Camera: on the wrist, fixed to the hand. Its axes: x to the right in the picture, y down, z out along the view.
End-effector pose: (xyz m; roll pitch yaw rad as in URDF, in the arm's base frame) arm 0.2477 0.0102 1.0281 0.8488 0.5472 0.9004
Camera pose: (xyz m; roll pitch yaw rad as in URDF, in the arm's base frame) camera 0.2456 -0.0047 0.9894 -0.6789 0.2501 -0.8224
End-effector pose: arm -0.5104 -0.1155 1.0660 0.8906 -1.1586 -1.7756
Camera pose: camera -0.5244 -0.1538 1.0583 1.0662 0.1283 -3.0376
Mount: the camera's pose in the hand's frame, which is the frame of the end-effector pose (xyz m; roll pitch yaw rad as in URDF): 0.0091 -0.0349 -0.0206 -0.1152 -0.5570 -1.5667
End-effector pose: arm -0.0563 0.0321 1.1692 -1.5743 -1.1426 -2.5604
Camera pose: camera -0.0441 0.0646 1.1920 1.6961 -0.3628 -0.0236
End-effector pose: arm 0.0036 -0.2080 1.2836 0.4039 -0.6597 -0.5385
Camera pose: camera 0.0146 -0.2426 1.2634 0.5520 -0.1229 -2.2008
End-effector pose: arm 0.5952 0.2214 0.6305 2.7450 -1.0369 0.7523
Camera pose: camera 0.5677 0.2506 0.6411 1.7869 0.4247 1.4405
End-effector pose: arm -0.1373 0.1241 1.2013 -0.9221 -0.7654 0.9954
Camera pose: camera -0.1081 0.1003 1.2187 1.3624 -0.8045 -2.0138
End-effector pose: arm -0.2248 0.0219 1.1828 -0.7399 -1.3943 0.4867
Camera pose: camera -0.2121 -0.0162 1.1932 1.4095 -0.1733 -2.3767
